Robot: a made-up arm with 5 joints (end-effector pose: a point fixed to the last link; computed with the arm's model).
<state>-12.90 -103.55 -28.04 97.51 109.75</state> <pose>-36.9 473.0 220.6 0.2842 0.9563 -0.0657 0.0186</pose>
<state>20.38 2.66 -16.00 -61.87 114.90</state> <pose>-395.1 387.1 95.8 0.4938 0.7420 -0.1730 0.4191</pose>
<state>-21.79 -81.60 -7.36 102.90 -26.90</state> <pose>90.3 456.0 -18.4 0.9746 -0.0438 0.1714 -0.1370</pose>
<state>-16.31 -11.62 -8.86 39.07 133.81</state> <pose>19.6 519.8 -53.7 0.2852 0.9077 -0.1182 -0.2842</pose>
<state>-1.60 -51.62 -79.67 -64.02 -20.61</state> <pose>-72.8 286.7 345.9 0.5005 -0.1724 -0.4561 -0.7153</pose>
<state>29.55 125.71 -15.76 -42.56 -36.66</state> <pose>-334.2 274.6 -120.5 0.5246 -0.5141 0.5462 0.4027</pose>
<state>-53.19 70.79 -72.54 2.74 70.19</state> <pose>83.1 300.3 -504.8 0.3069 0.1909 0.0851 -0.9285</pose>
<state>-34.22 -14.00 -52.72 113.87 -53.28</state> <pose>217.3 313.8 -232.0 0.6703 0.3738 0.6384 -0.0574</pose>
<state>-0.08 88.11 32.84 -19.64 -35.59</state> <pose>-181.6 357.7 194.7 0.8397 -0.0613 0.4224 0.3358</pose>
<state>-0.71 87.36 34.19 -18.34 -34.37</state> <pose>-185.7 356.4 198.9 0.8402 -0.0436 0.4233 0.3361</pose>
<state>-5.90 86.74 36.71 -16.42 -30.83</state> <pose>-175.8 373.5 203.7 0.8532 0.0144 0.4246 0.3025</pose>
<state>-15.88 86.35 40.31 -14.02 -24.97</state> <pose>-148.1 408.3 209.0 0.8714 0.1131 0.4164 0.2334</pose>
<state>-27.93 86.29 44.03 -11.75 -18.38</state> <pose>-106.2 447.0 214.2 0.8801 0.2248 0.3903 0.1501</pose>
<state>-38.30 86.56 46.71 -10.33 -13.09</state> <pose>-62.5 475.0 218.6 0.8771 0.3137 0.3550 0.0792</pose>
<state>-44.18 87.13 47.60 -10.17 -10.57</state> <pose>-31.7 487.1 220.4 0.8723 0.3579 0.3311 0.0366</pose>
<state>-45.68 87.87 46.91 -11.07 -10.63</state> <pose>-17.0 488.0 219.2 0.8728 0.3626 0.3261 0.0194</pose>
